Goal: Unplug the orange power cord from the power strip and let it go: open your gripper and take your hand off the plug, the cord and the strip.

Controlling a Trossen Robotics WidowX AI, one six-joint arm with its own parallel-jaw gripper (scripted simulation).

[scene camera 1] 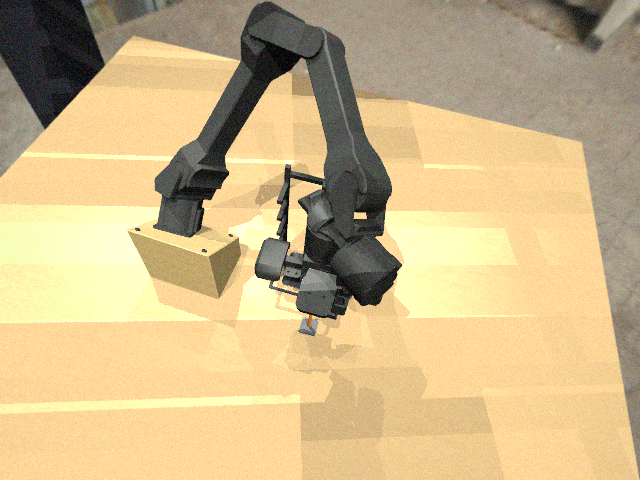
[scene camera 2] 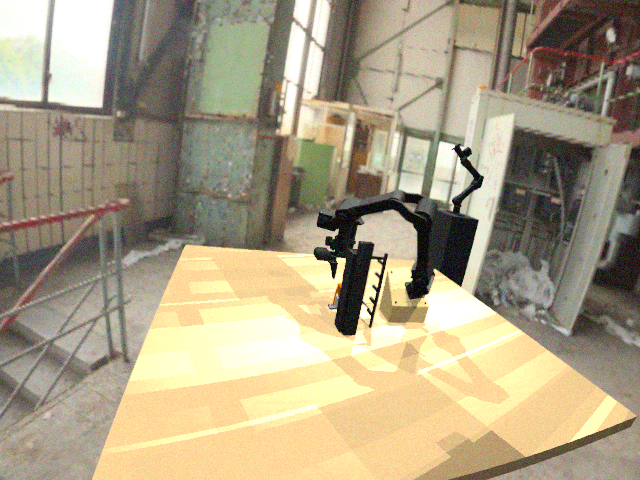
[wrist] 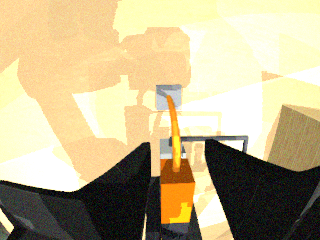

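My gripper (scene camera 1: pixel 316 296) (scene camera 2: pixel 338 279) (wrist: pixel 178 147) is visible in scene camera 1, scene camera 2 and the wrist view.
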